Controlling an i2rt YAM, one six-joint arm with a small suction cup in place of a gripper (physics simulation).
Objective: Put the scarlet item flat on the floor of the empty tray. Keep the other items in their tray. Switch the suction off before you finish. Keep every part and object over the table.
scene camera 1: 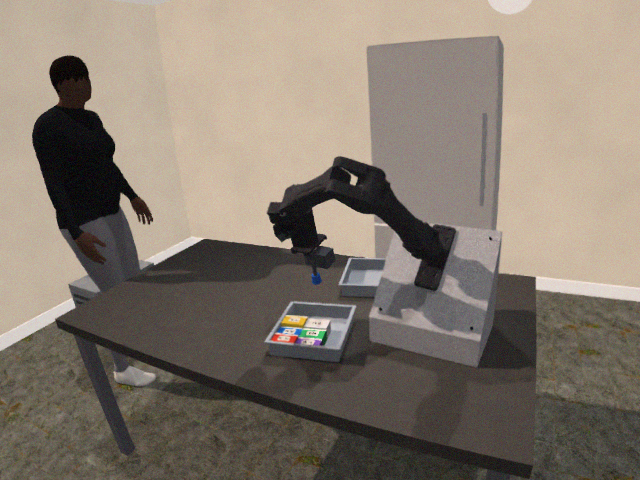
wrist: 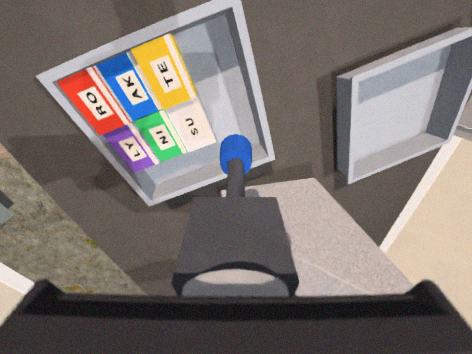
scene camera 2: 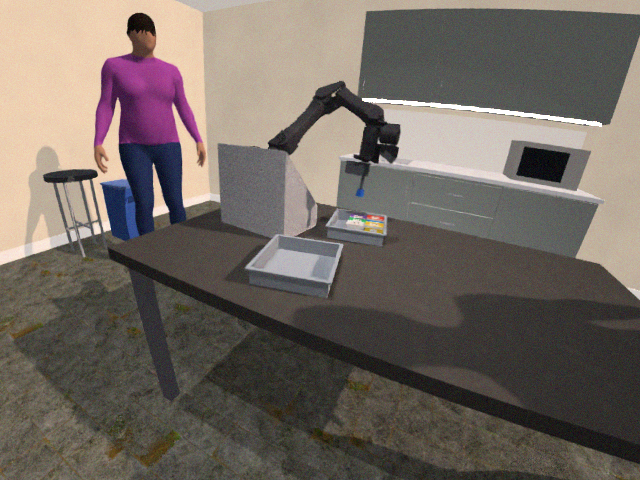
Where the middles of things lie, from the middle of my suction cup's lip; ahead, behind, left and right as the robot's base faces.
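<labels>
As for the scarlet box (wrist: 89, 91), my suction cup is 16 cm to the right of it, 15 cm above it and 2 cm short of it. The yellow box (wrist: 160, 59) is 15 cm below my suction cup, 7 cm to the left of it and 5 cm ahead of it. Going by their middles, the yellow box is the nearest to my suction cup of the things named here.
</labels>
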